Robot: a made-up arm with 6 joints. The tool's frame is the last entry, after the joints. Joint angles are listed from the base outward. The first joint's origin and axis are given. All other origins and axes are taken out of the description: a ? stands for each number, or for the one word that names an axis. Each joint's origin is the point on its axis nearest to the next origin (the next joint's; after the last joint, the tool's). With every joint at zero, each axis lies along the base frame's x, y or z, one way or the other. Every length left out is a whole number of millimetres.
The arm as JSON. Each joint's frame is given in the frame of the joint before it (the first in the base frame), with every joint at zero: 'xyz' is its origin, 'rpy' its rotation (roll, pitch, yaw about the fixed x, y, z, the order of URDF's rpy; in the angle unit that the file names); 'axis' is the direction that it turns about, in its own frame. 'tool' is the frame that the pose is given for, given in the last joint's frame.
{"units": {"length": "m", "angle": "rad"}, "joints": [
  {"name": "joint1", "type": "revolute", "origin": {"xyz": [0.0, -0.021, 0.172], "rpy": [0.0, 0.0, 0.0]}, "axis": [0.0, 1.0, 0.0]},
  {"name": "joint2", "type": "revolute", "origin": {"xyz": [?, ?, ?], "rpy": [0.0, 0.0, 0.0]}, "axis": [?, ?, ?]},
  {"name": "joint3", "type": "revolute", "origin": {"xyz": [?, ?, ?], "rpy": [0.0, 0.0, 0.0]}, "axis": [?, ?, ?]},
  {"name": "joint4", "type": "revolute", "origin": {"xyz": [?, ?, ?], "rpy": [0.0, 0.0, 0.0]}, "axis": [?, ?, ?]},
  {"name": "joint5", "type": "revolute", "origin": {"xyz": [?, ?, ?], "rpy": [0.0, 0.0, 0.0]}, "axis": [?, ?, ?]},
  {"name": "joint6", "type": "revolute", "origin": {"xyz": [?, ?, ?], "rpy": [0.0, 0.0, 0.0]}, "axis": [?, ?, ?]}
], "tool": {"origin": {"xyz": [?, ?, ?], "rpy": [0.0, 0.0, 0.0]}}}
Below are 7 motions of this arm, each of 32 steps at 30 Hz.
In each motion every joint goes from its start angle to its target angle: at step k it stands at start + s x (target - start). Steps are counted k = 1, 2, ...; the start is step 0. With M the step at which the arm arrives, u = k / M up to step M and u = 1 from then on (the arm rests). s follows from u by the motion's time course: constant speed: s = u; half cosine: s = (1 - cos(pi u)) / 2; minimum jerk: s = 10 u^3 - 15 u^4 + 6 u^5.
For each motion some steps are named. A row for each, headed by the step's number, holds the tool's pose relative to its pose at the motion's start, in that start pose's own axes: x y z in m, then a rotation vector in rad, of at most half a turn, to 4 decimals.
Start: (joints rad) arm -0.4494 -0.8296 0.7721 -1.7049 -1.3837 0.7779
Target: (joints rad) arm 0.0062 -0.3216 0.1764 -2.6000 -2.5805 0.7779
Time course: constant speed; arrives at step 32
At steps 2, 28, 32:
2: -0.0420 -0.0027 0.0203 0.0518 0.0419 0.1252
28: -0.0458 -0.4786 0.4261 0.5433 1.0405 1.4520
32: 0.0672 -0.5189 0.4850 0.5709 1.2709 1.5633

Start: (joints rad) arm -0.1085 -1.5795 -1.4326 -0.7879 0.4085 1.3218
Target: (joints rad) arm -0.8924 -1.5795 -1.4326 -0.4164 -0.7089 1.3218
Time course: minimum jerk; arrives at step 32
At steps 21, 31, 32:
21: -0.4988 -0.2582 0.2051 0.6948 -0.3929 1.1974
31: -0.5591 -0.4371 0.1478 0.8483 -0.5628 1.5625
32: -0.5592 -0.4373 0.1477 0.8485 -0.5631 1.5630

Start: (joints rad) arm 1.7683 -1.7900 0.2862 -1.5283 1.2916 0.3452
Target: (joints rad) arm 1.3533 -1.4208 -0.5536 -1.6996 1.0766 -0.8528
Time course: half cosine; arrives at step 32
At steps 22, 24, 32:
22: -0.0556 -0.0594 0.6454 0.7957 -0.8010 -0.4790
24: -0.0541 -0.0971 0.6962 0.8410 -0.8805 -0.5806
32: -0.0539 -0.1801 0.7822 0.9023 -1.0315 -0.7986

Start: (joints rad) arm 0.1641 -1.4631 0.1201 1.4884 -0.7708 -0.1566
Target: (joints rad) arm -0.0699 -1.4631 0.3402 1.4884 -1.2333 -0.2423
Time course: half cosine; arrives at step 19
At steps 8, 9, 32:
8: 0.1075 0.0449 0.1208 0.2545 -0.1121 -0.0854
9: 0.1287 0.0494 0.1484 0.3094 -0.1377 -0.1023
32: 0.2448 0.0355 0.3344 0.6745 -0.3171 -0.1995

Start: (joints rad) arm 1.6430 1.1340 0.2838 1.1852 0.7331 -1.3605
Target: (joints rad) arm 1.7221 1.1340 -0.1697 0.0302 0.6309 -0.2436
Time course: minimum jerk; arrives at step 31
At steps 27, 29, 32:
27: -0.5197 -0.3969 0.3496 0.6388 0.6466 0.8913
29: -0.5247 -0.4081 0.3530 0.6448 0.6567 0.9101
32: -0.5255 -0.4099 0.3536 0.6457 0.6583 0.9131

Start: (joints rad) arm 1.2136 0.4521 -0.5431 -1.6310 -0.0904 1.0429
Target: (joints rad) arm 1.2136 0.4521 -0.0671 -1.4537 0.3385 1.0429
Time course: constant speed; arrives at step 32
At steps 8, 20, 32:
8: 0.0873 -0.0673 -0.0255 -0.0755 0.0029 -0.2178
20: 0.1920 -0.2070 -0.0534 -0.1890 0.0063 -0.5443
32: 0.2530 -0.3814 -0.0637 -0.3011 0.0083 -0.8711

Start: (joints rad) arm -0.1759 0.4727 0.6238 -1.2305 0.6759 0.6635
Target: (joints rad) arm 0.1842 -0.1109 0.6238 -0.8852 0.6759 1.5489
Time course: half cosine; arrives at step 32
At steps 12, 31, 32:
12: -0.1317 0.0347 -0.0616 -0.0483 0.4484 0.0890
31: -0.4308 0.0611 -0.1080 -0.3002 1.3844 0.2278
32: -0.4318 0.0611 -0.1080 -0.3015 1.3875 0.2280

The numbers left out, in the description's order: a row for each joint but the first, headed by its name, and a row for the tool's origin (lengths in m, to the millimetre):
joint2: xyz 0.376 0.0 -0.002, axis 1.0 0.0 0.0
joint3: xyz 0.0 -0.024 0.079, axis 0.0 -1.0 0.0
joint4: xyz 0.172 0.0 -0.297, axis 0.0 0.0 -1.0
joint5: xyz -0.111 0.099 0.0, axis -1.0 0.0 0.0
joint6: xyz 0.0 0.468 -0.04, axis 0.0 1.0 0.0
tool: xyz 0.055 0.0 -0.072

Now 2 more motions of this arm.
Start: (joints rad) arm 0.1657 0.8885 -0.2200 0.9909 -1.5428 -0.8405
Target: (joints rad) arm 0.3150 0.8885 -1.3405 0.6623 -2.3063 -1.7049
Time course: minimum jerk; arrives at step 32
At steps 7, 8, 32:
7: 0.0233 -0.0247 0.0065 -0.0502 -0.0475 -0.0203
8: 0.0333 -0.0344 0.0095 -0.0717 -0.0679 -0.0287
32: 0.3620 -0.1987 0.1833 -0.9052 -0.9221 -0.1443

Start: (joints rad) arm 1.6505 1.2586 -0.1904 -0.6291 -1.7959 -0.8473
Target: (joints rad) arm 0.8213 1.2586 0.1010 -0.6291 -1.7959 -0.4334
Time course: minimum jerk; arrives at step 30
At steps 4, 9, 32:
4: -0.0051 0.0012 -0.0082 -0.0031 0.0240 0.0085
9: -0.0479 0.0083 -0.0657 -0.0264 0.2045 0.0710
32: -0.3851 -0.0197 -0.2435 -0.1474 1.2749 0.3949

